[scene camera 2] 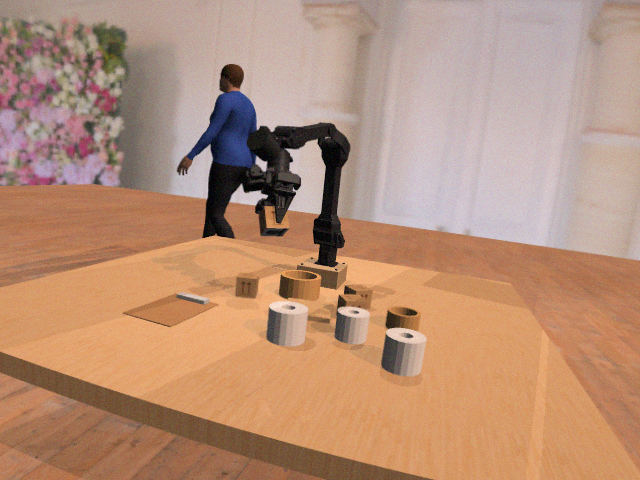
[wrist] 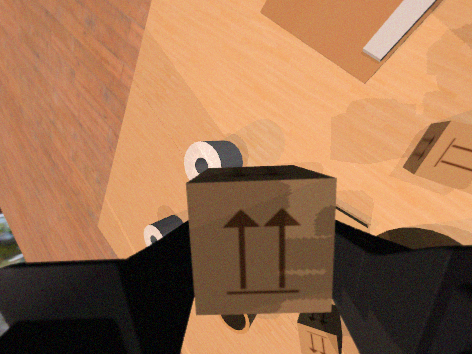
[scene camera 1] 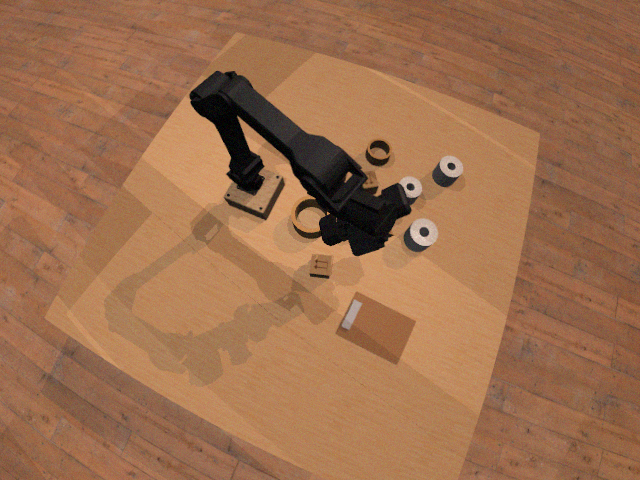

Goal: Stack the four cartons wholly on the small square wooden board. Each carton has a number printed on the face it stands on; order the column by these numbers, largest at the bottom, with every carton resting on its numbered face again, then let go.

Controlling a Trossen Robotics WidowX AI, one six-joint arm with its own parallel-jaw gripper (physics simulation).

Labels:
My gripper shows in scene camera 2, in the wrist view (253,216) and in scene camera 1. The same spot on my gripper: (scene camera 1: 333,232) is (scene camera 2: 264,198).

